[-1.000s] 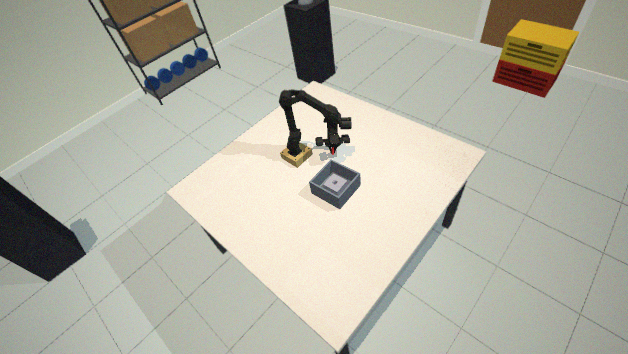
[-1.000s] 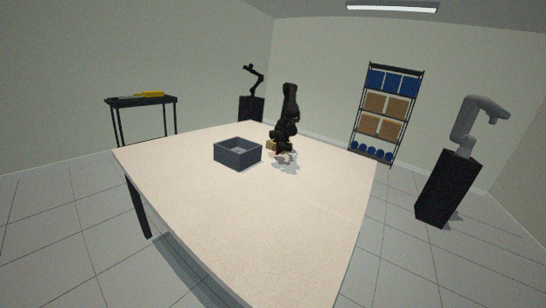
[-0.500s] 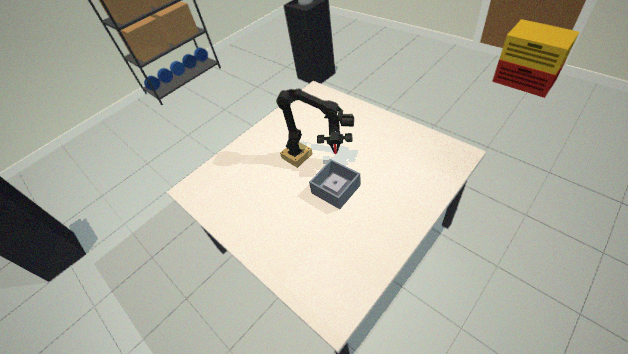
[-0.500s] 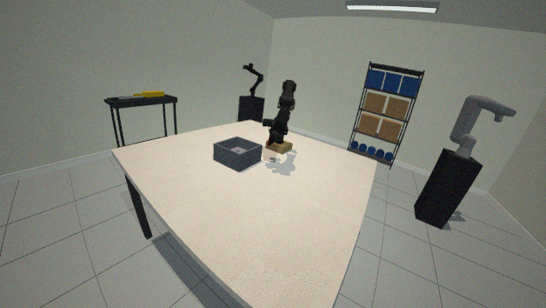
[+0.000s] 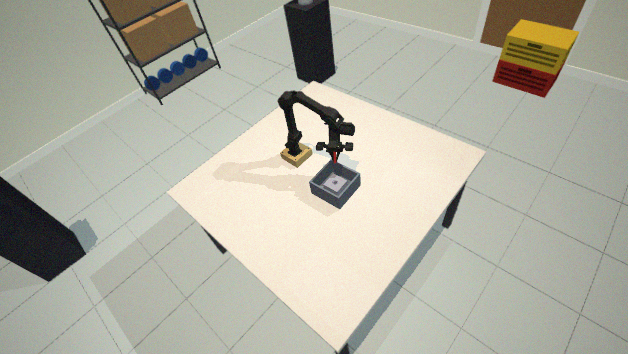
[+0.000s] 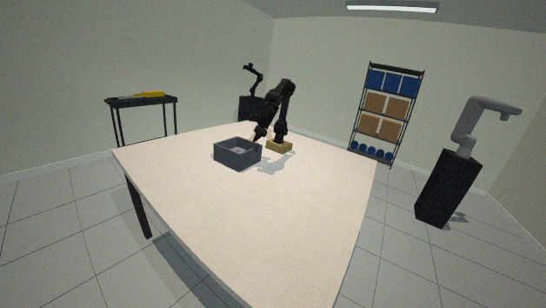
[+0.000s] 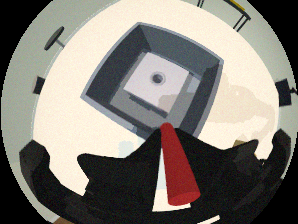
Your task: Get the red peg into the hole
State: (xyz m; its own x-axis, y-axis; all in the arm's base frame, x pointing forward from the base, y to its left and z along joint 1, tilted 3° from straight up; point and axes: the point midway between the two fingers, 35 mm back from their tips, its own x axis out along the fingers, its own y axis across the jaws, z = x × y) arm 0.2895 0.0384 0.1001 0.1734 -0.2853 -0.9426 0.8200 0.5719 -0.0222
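My gripper tip is 1 cm to the right of the red peg and 3 cm below it. Round my gripper tip: pale plate (5 cm ahead, 7 cm to the right, 8 cm below); then grey box (5 cm ahead, 7 cm to the right, 10 cm below).
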